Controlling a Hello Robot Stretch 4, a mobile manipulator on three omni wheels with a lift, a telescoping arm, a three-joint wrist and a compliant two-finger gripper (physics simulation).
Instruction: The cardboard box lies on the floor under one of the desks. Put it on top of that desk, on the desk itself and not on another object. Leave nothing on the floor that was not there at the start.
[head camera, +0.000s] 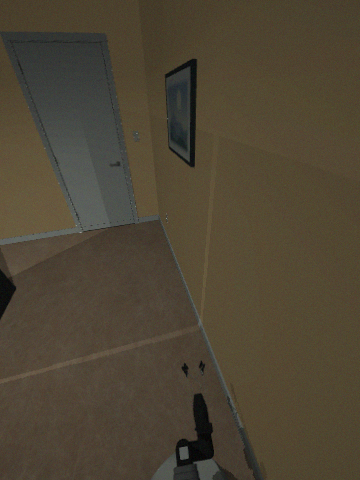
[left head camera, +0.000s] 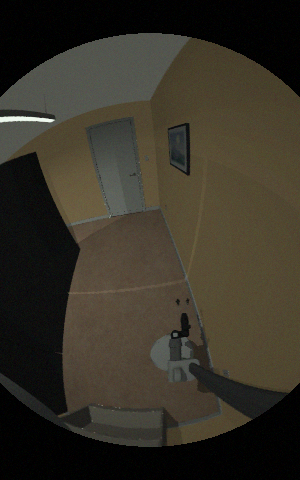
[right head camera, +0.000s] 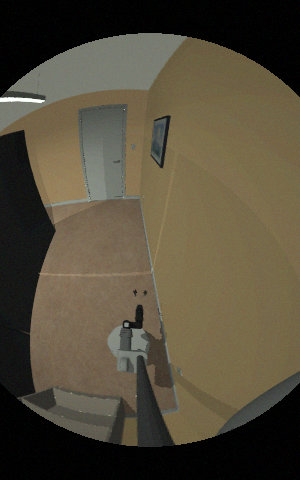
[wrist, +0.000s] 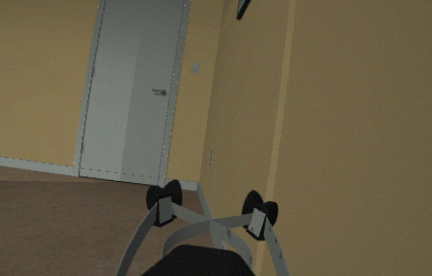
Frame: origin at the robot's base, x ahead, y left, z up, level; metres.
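Where they show: gripper, fingertip midpoint: (head camera: 192, 361) (left head camera: 181, 297) (right head camera: 139, 289) (wrist: 212, 200).
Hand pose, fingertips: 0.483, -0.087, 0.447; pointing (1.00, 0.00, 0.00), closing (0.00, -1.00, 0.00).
After its pixels a point has its place, as x, y, z.
My gripper (head camera: 193, 369) (left head camera: 183, 301) {0.483, -0.087, 0.447} (right head camera: 140, 292) {0.483, -0.087, 0.447} (wrist: 212, 200) {0.483, -0.087, 0.447} is open, with its two dark fingertips apart and nothing between them. It is held out ahead of the base, close to the wall on the right. The cardboard box and the desks do not show in these views.
A black partition (head camera: 5, 295) {1.413, 1.594, 0.055} (left head camera: 35, 280) (right head camera: 20, 250) {0.682, 1.481, 0.504} stands on the left. A grey shelf unit (left head camera: 127, 414) {-0.825, 0.413, 0.073} (right head camera: 87, 403) {-0.886, 0.416, 0.073} stands at the lower left. A closed grey door (head camera: 75, 125) {2.639, 0.877, 1.343} (left head camera: 116, 170) {2.645, 0.838, 1.027} (right head camera: 102, 150) {2.651, 0.809, 1.133} (wrist: 127, 90) {2.644, 0.851, 0.863} is at the far end. A framed picture (head camera: 181, 112) {1.322, -0.153, 1.476} (left head camera: 179, 148) {1.324, -0.153, 1.442} (right head camera: 160, 141) {1.247, -0.164, 1.440} hangs on the right wall (head camera: 280, 250) {0.452, -0.311, 1.191}.
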